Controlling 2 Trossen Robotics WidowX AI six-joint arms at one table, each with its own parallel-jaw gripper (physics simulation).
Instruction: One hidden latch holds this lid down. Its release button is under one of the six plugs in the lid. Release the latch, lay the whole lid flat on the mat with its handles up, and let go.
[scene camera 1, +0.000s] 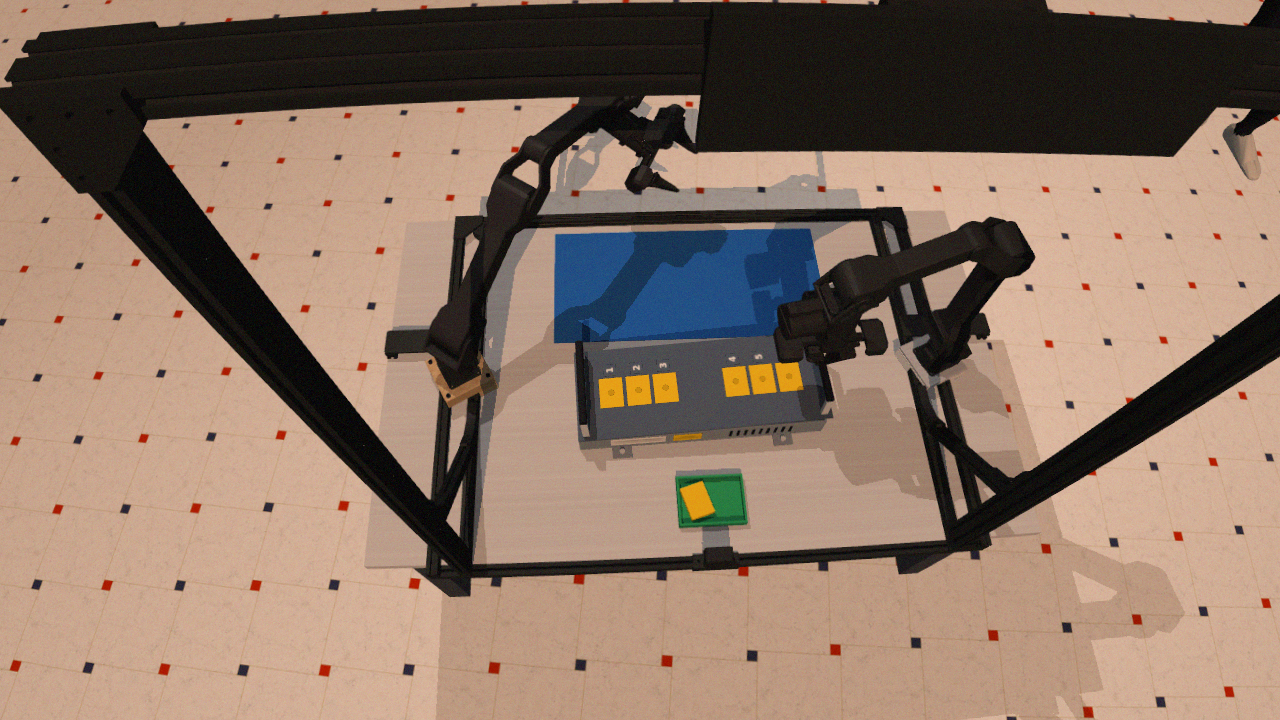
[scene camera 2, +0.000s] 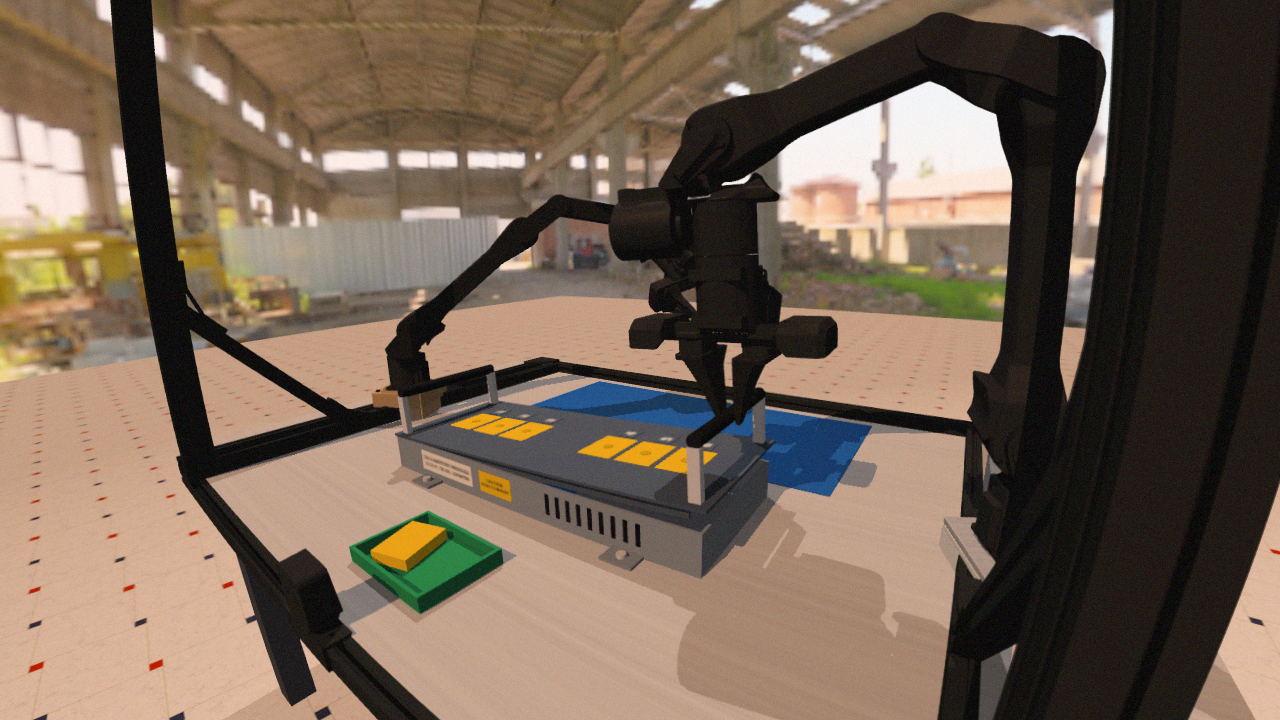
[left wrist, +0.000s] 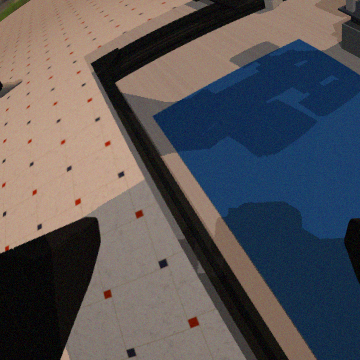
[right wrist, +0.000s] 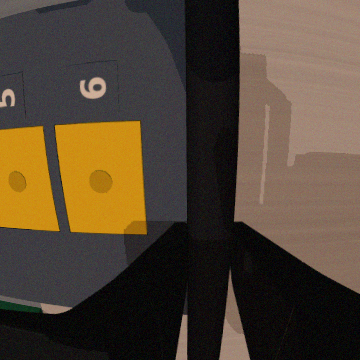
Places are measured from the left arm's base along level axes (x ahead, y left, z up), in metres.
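Pixels of known places: left gripper, fingertip midpoint: (scene camera 1: 687, 172) (left wrist: 229, 232); right gripper, fingertip midpoint: (scene camera 1: 820, 362) (scene camera 2: 730, 422) (right wrist: 207, 233); left arm's base at its link origin: (scene camera 1: 459, 368) (scene camera 2: 409, 385); right arm's base at its link origin: (scene camera 1: 933, 357).
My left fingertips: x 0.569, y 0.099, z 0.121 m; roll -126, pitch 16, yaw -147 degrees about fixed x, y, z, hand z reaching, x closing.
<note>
Ahead of a thing's pixels: the offset from my left fingertips to its top centre. "*": to the spot under its first point. Level surfaces: height alone.
The dark grey lid (scene camera 1: 698, 407) (scene camera 2: 559, 456) (right wrist: 30, 45) is on the grey box (scene camera 2: 675, 544), handles up. In scene camera 2 its right end looks slightly raised, with a thin gap above the box. Three yellow plugs {dx -0.305, dy -0.313, dz -0.113 m} (scene camera 1: 638, 390) sit at its left and three more {dx -0.100, dy -0.416, dz -0.102 m} (scene camera 1: 761, 378) at its right. My right gripper (scene camera 2: 732, 413) (right wrist: 207, 233) is shut on the lid's right black handle (scene camera 2: 702, 431) (right wrist: 212, 125). My left gripper (scene camera 1: 682, 168) (left wrist: 229, 232) is open and empty, beyond the blue mat {dz -0.167 m} (scene camera 1: 581, 268) (scene camera 2: 581, 398) (left wrist: 300, 175); the right arm hides it in scene camera 2. No release button shows.
A green tray {dx -0.297, dy -0.547, dz -0.152 m} (scene camera 1: 744, 505) (scene camera 2: 460, 574) with a loose yellow block {dx -0.319, dy -0.535, dz -0.152 m} (scene camera 1: 697, 500) (scene camera 2: 409, 546) stands in front of the box. The lid's left handle {* dx -0.402, dy -0.284, dz -0.059 m} (scene camera 1: 583, 389) (scene camera 2: 447, 380) stands free. A black frame (scene camera 1: 680, 214) surrounds the work area.
</note>
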